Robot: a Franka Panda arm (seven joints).
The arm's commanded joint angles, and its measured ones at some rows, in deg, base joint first. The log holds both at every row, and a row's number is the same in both.
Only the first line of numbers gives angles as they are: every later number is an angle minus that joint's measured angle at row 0.
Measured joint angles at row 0: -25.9 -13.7 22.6 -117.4 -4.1 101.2 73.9
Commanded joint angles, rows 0 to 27: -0.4 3.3 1.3 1.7 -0.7 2.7 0.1; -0.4 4.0 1.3 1.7 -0.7 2.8 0.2; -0.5 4.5 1.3 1.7 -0.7 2.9 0.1; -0.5 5.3 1.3 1.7 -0.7 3.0 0.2; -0.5 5.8 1.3 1.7 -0.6 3.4 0.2; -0.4 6.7 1.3 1.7 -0.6 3.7 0.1; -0.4 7.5 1.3 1.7 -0.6 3.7 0.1; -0.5 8.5 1.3 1.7 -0.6 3.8 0.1; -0.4 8.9 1.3 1.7 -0.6 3.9 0.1; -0.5 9.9 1.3 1.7 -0.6 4.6 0.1; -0.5 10.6 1.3 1.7 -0.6 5.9 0.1; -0.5 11.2 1.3 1.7 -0.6 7.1 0.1; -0.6 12.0 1.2 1.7 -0.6 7.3 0.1; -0.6 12.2 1.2 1.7 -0.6 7.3 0.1; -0.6 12.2 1.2 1.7 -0.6 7.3 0.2; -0.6 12.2 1.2 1.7 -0.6 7.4 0.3; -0.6 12.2 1.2 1.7 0.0 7.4 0.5; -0.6 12.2 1.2 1.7 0.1 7.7 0.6; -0.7 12.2 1.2 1.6 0.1 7.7 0.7; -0.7 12.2 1.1 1.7 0.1 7.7 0.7; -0.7 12.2 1.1 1.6 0.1 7.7 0.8; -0.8 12.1 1.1 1.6 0.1 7.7 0.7; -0.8 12.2 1.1 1.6 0.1 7.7 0.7; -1.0 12.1 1.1 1.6 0.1 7.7 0.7; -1.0 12.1 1.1 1.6 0.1 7.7 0.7; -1.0 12.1 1.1 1.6 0.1 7.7 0.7; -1.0 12.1 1.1 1.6 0.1 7.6 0.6; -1.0 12.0 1.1 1.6 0.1 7.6 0.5
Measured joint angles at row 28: -0.4 12.1 0.6 1.2 0.0 7.0 0.0
